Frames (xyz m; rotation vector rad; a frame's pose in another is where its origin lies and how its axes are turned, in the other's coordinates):
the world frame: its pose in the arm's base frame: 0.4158 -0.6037 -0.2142 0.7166 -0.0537 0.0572
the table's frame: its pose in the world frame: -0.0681 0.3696 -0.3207 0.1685 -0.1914 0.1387
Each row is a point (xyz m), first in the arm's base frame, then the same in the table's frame.
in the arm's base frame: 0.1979 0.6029 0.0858
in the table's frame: -0.0427 0.7092 -0.3518
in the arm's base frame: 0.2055 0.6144 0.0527
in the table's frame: -0.0454 0.6901 -0.3820
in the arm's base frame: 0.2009 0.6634 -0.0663
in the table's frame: -0.0854 0.6334 -0.4905
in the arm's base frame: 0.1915 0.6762 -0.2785
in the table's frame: -0.1575 0.4857 -0.6257
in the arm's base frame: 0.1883 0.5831 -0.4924
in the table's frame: -0.2233 0.2688 -0.6808
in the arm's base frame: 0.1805 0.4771 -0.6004
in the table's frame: -0.2620 0.1236 -0.6616
